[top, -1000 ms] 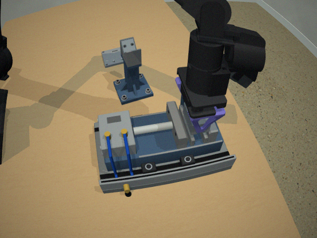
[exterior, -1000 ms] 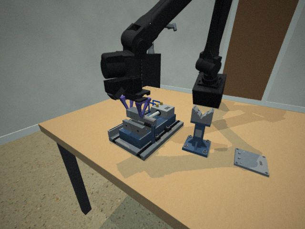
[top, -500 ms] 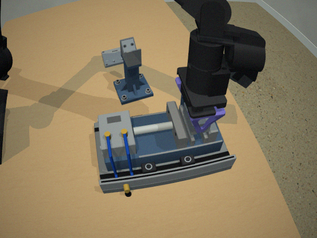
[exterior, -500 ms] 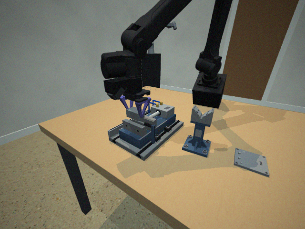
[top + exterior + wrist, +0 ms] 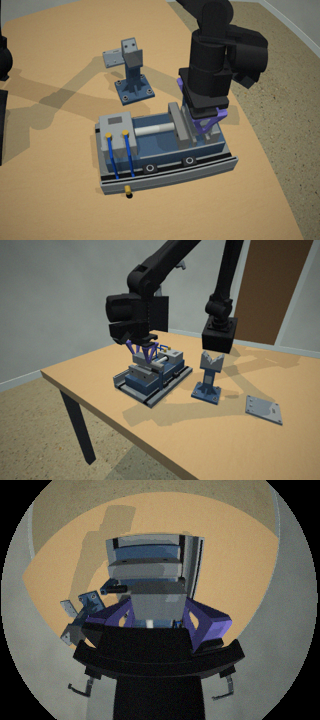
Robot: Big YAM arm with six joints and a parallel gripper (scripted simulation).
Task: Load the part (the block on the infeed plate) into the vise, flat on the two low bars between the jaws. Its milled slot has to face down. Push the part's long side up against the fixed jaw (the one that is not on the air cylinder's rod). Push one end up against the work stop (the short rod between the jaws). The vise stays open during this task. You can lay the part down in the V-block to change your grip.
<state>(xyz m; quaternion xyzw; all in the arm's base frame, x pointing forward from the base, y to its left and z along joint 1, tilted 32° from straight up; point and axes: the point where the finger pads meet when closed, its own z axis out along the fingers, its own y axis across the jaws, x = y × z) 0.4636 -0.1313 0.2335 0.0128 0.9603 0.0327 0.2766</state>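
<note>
Now: the moving jaw 30 mm behind my hand, 20 mm to the left of it and 40 mm below it. Also, from my hand: grey part 10 mm below; fixed jaw 30 mm ahead, 20 mm to the left, 40 mm below; black work stop 70 mm to the left, 30 mm below.
</note>
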